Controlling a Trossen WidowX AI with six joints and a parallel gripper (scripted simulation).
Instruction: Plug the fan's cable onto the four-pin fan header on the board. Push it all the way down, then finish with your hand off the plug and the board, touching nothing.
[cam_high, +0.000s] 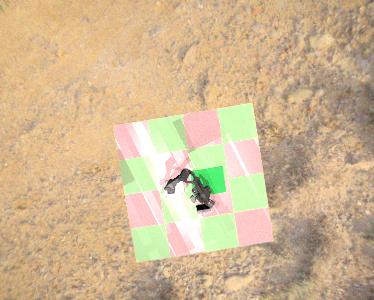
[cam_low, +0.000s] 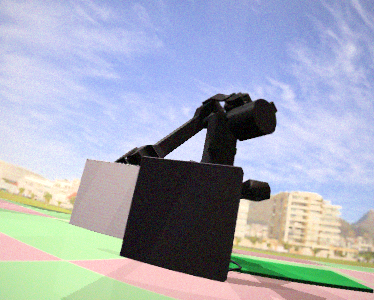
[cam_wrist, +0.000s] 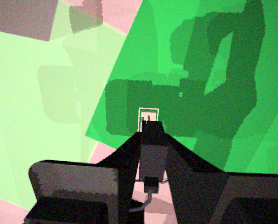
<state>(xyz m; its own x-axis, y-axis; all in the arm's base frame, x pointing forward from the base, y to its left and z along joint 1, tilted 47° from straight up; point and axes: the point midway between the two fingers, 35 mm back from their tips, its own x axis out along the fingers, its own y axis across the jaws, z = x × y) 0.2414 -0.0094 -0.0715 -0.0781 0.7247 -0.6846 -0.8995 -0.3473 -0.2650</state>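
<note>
Right now the fan plug is 1 cm above my gripper tip. Also, from my gripper tip: black box (1 cm ahead, 14 cm to the right, 2 cm above); then green board (9 cm ahead, 7 cm to the left, 6 cm below).
</note>
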